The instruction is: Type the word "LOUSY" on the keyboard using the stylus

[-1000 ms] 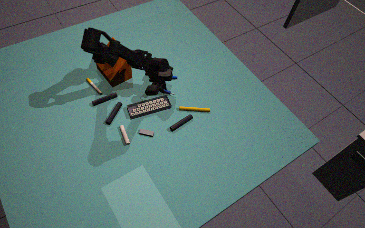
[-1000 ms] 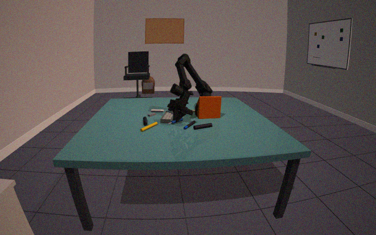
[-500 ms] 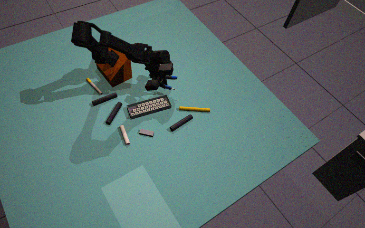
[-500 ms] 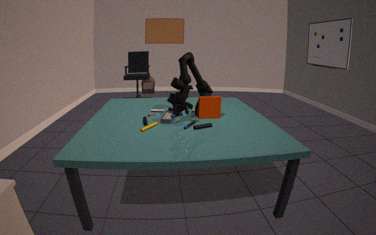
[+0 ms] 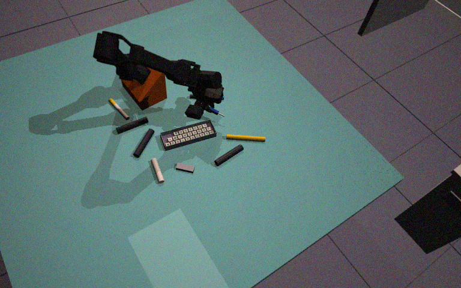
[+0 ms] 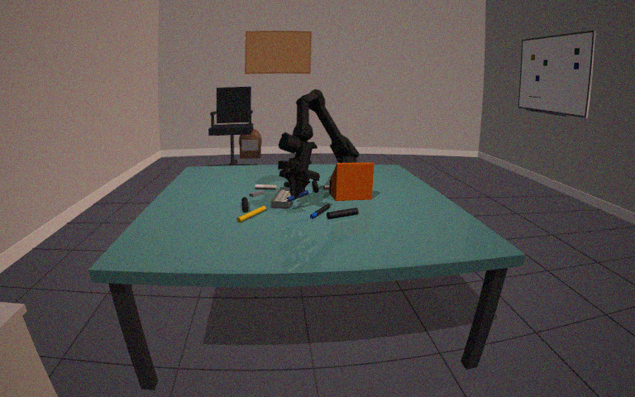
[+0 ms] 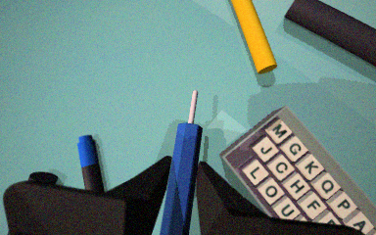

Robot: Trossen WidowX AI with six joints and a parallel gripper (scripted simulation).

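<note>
The stylus lies 10 mm to the left of my gripper tip and 10 mm ahead of it. Also, from my gripper tip: grey block (220 mm to the right, 110 mm ahead, 40 mm below); blue-tipped pen (70 mm to the left, 70 mm behind, 40 mm below); yellow cylinder (160 mm ahead, 40 mm below, 30 mm to the left).
</note>
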